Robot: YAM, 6 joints.
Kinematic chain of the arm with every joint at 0, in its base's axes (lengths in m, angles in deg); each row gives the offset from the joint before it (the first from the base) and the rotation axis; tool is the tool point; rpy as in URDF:
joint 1: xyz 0 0 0.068 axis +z
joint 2: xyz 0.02 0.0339 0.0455 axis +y
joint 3: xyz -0.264 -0.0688 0 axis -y
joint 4: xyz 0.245 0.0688 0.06 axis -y
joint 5: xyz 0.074 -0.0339 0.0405 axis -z
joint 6: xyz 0.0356 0 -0.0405 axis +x
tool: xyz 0 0 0 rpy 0 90 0
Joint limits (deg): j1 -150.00..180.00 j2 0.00..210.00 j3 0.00..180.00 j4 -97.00..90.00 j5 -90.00..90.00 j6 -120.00..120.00
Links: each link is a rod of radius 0.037 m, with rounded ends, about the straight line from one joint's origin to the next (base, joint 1, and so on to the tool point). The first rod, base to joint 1, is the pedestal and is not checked.
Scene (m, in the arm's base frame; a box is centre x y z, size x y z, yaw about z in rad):
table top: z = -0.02
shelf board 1: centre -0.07 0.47 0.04 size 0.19 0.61 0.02 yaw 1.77
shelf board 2: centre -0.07 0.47 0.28 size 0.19 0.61 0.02 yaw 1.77
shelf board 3: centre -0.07 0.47 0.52 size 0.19 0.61 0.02 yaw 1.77
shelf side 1: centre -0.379 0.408 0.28 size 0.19 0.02 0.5 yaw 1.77
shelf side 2: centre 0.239 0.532 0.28 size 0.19 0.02 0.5 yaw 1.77
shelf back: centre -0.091 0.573 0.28 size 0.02 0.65 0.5 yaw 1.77
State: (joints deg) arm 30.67 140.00 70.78 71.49 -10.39 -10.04
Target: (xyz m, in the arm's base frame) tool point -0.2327 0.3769 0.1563
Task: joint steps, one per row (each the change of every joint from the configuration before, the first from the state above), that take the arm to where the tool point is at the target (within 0.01 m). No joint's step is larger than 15 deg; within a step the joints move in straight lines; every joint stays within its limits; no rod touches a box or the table.
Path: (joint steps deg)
1: 14.25 -5.39 -6.63 1.81 -1.63 0.00
2: 14.25 -5.39 -6.62 1.82 -1.62 0.00
3: 14.26 -5.39 -6.63 1.81 -1.63 0.00
4: 14.25 -5.39 -6.63 1.82 -1.63 0.00
5: 14.25 -5.39 -6.62 1.81 -1.63 0.00
6: 14.25 -5.39 -6.63 1.82 -1.62 0.00
7: 14.25 -5.39 -6.63 1.81 -1.63 0.00
8: -3.39 7.94 12.62 -2.72 1.24 0.00
9: -3.39 7.93 12.63 -2.72 1.24 0.00
10: -3.39 7.93 12.62 -2.72 1.25 0.00

